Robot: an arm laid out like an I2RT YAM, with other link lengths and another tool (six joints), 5 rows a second.
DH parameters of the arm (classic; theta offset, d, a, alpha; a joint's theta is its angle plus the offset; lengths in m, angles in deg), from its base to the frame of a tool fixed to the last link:
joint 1: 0 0.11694 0.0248 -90
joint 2: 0 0 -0.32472 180
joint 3: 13.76 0 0.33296 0
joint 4: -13.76 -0.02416 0.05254 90
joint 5: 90 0.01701 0 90
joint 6: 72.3 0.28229 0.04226 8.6
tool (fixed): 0 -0.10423 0 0
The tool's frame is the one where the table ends.
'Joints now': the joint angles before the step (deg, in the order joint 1, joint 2, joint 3, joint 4, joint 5, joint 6). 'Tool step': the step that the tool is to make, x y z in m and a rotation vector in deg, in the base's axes. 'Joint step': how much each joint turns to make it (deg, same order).
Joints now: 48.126 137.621 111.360 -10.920 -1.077 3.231
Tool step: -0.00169 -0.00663 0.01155 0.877 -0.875 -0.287
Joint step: -0.226 -2.508 -2.852 1.581 0.087 -0.015
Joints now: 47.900 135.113 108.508 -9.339 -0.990 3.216
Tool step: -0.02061 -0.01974 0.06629 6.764 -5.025 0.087
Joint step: 0.000 -12.207 -12.448 8.642 -0.498 0.640
